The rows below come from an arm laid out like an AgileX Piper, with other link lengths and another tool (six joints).
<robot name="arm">
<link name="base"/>
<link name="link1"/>
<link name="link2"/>
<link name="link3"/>
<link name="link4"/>
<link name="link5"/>
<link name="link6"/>
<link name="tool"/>
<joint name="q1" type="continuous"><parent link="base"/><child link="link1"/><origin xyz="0 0 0.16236"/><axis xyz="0 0 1"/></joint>
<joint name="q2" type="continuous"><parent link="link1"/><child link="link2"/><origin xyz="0 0 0"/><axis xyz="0 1 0"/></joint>
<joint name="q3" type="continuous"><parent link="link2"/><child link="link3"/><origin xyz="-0.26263 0 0.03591"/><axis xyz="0 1 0"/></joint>
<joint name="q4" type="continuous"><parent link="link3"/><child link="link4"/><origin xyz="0.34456 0 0.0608"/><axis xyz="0.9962 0 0.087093"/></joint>
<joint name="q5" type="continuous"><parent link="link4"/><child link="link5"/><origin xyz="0 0 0"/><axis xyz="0 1 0"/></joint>
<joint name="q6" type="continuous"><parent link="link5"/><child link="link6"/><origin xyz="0.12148 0 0.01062"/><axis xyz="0.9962 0 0.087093"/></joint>
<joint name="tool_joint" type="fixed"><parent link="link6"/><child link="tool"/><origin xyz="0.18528 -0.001 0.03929" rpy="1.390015 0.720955 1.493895"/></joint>
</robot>
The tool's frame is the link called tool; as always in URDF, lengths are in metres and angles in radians. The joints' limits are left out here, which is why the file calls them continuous.
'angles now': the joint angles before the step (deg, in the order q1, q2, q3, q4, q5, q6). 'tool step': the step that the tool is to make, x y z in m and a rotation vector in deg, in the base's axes. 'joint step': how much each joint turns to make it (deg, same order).
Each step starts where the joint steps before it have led.
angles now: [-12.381 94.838 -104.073 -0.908 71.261 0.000]
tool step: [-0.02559 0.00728 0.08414 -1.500 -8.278 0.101]
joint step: [0.001 -8.678 0.051 0.325 0.220 0.000]
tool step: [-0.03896 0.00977 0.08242 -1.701 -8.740 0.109]
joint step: [0.000 -9.106 0.204 0.239 0.000 0.000]
